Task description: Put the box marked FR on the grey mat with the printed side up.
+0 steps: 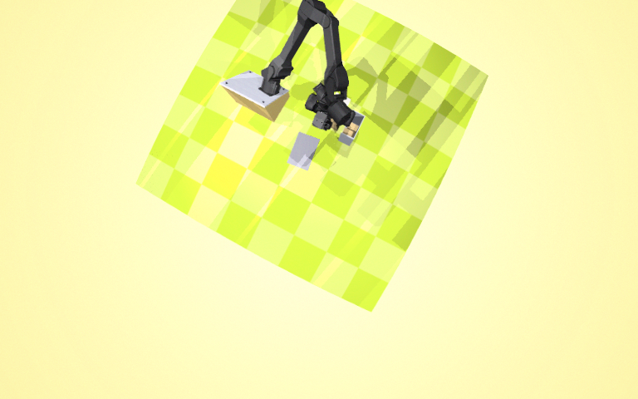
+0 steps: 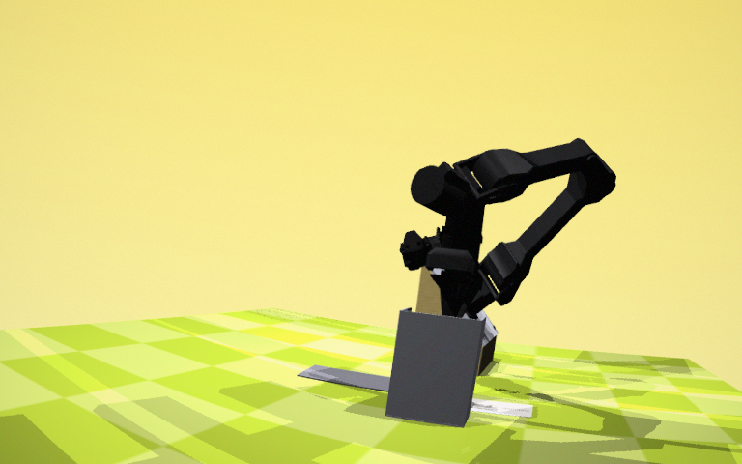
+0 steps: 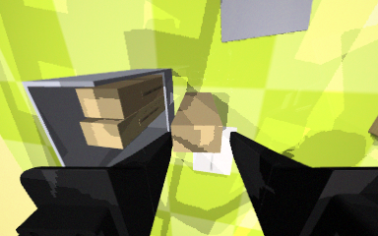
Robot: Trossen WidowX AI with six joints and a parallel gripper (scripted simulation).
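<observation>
The grey mat is 17 cm to the right of my gripper tip, 11 cm below it and 3 cm behind it. Round my gripper tip: thin white slab 11 cm below, 9 cm to the left, 2 cm behind.
</observation>
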